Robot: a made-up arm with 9 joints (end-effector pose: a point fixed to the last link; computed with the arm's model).
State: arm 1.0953 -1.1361 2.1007 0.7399 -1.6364 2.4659 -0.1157 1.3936 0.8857
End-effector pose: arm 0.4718 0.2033 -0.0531 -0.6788 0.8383 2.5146
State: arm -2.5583 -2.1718 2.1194 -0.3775 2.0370 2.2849 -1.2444 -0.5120 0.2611
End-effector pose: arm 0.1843 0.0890 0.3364 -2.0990 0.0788 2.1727
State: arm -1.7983 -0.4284 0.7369 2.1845 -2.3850 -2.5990 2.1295 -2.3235 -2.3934
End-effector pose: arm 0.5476 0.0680 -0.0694 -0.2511 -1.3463 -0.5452
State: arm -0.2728 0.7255 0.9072 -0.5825 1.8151 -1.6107 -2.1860 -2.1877 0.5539
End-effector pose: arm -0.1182 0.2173 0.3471 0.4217 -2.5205 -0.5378
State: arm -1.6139 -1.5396 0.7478 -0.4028 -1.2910 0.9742 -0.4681 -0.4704 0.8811
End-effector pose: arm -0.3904 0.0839 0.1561 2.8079 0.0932 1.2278
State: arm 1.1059 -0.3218 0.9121 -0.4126 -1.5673 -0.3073 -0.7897 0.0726 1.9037
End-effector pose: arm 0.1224 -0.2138 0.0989 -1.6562 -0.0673 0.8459
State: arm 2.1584 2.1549 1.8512 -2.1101 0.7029 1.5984 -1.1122 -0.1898 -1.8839
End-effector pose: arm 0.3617 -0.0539 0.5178 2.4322 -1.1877 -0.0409
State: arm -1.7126 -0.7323 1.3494 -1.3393 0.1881 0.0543 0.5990 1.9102 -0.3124
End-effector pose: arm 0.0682 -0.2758 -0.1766 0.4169 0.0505 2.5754
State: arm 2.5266 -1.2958 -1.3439 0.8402 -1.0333 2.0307 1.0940 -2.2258 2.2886
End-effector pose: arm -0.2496 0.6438 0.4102 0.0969 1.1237 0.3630
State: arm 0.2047 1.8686 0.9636 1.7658 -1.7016 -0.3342 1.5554 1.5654 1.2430
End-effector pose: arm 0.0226 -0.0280 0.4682 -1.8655 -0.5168 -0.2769
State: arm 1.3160 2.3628 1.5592 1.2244 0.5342 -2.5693 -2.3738 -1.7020 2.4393
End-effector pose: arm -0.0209 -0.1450 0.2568 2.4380 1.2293 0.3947
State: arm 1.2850 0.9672 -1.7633 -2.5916 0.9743 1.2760 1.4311 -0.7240 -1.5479
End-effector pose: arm -0.1112 0.2871 0.3865 -0.6576 0.4359 2.7524
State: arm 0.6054 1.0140 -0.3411 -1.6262 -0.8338 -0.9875 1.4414 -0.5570 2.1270
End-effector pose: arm 0.0922 0.1433 0.1916 -1.3263 1.2216 -0.8048
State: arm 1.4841 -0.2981 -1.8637 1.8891 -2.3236 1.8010 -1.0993 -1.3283 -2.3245
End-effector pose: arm -0.5599 0.4635 0.2817 0.8453 -1.2059 1.5995
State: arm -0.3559 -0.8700 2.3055 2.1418 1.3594 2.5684 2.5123 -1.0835 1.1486
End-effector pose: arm 0.2170 0.2874 0.1310 0.8882 -2.6216 0.1224
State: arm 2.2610 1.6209 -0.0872 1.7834 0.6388 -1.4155 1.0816 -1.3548 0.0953
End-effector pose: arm 0.5866 -0.3824 0.1479 -1.4309 -1.8142 0.7076
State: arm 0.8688 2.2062 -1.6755 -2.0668 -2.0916 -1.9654 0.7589 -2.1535 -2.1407
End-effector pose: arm 0.4483 0.2442 -0.0512 0.6504 -1.5454 -0.8019
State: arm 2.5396 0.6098 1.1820 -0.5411 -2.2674 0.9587 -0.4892 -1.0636 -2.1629
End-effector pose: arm -0.0174 -0.3092 -0.0757 -0.1023 -0.1804 2.7868
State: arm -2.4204 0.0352 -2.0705 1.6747 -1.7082 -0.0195 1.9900 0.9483 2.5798
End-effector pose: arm 0.4297 -0.1056 0.6487 -1.2986 1.7308 0.7530
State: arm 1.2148 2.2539 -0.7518 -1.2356 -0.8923 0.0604 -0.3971 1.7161 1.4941
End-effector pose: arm 0.4774 0.1345 -0.1140 -0.3730 0.2185 -2.2057
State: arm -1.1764 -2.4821 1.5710 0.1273 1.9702 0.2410 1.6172 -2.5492 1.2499
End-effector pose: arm -0.0109 -0.2628 -0.1902 -1.7192 -0.6610 -1.2352
